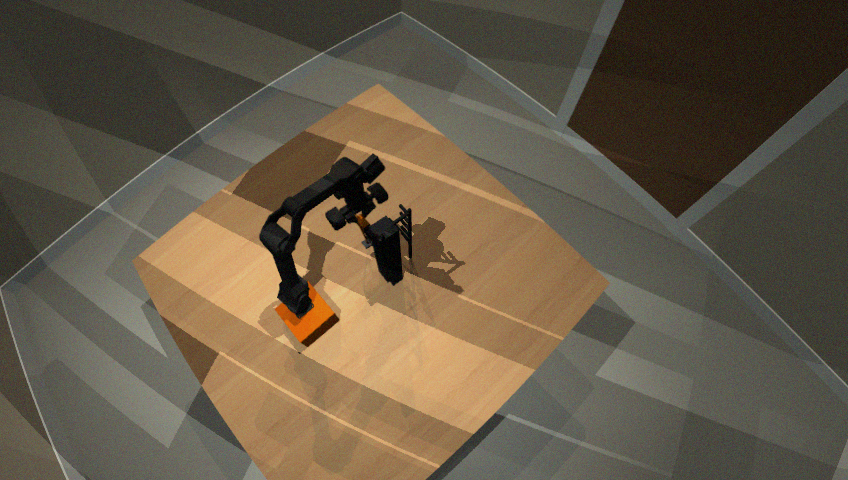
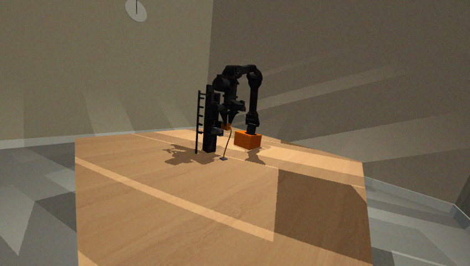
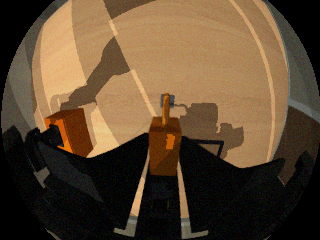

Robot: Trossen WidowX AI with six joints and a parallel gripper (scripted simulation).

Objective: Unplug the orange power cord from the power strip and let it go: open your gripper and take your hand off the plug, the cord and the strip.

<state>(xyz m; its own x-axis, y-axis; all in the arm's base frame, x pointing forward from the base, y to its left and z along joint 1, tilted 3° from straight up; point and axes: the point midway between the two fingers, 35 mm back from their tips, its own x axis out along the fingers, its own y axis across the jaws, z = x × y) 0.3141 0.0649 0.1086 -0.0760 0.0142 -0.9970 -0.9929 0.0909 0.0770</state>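
The orange plug is 3 cm to the right of my gripper tip.
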